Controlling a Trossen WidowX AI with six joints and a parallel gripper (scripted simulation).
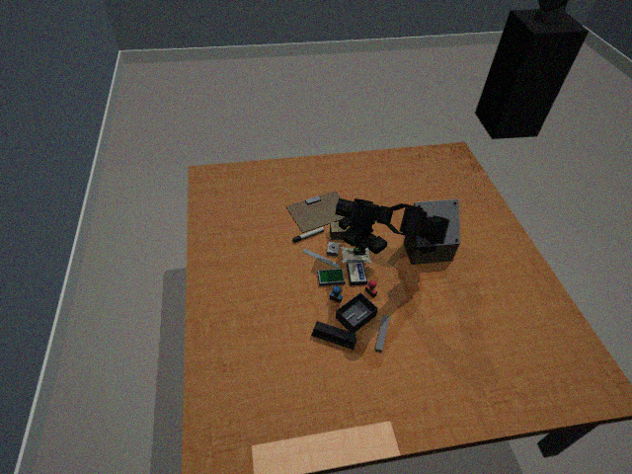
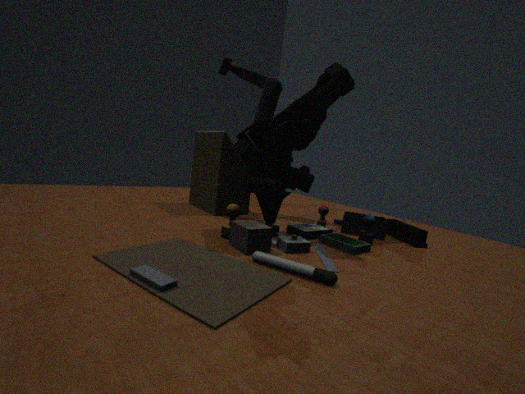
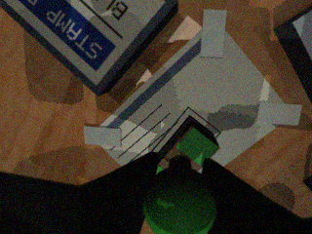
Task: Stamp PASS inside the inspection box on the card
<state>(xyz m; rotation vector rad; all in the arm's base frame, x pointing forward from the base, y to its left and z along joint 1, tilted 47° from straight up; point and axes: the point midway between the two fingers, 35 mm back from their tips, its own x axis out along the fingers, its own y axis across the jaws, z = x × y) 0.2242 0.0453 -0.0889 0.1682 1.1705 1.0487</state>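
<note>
Now: gripper tip right at the green stamp. Round my gripper tip: green ink pad (120 mm ahead, 100 mm to the left, 20 mm below); then card (30 mm below, 10 mm to the left, 10 mm ahead); then yellow stamp (90 mm to the right, 10 mm behind).
</note>
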